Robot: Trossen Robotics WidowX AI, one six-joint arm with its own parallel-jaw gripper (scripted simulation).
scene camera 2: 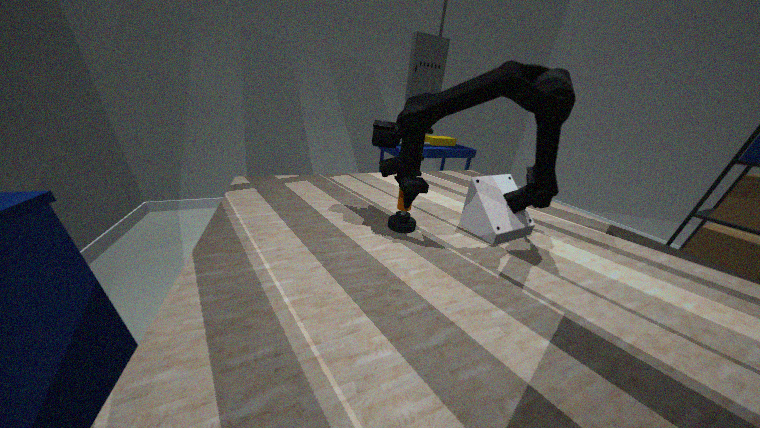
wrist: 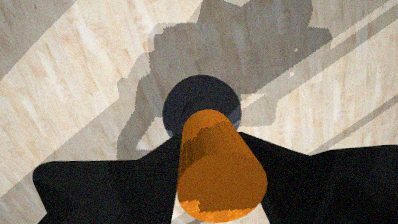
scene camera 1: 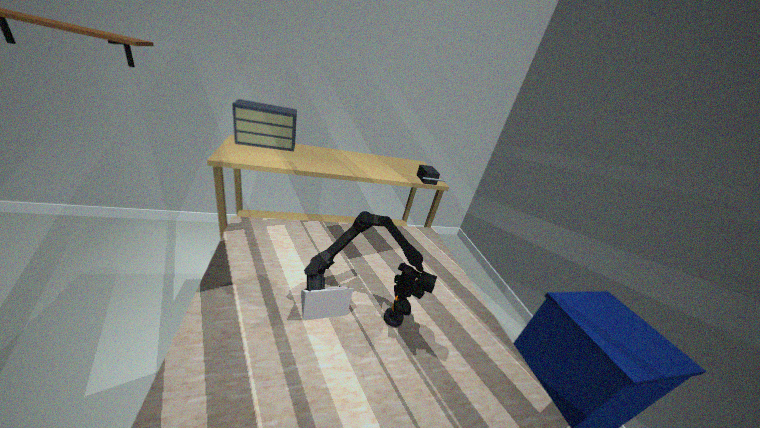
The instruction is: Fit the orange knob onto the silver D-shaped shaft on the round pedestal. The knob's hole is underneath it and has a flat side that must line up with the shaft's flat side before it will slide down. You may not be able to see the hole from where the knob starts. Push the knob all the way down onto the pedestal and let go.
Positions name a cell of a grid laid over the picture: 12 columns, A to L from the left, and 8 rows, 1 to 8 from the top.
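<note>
What you'd see is my gripper (scene camera 2: G4), which is also there in the wrist view (wrist: G5). It's carrying an orange knob (wrist: G7), and there's a pedestal (wrist: F4) too.
</note>
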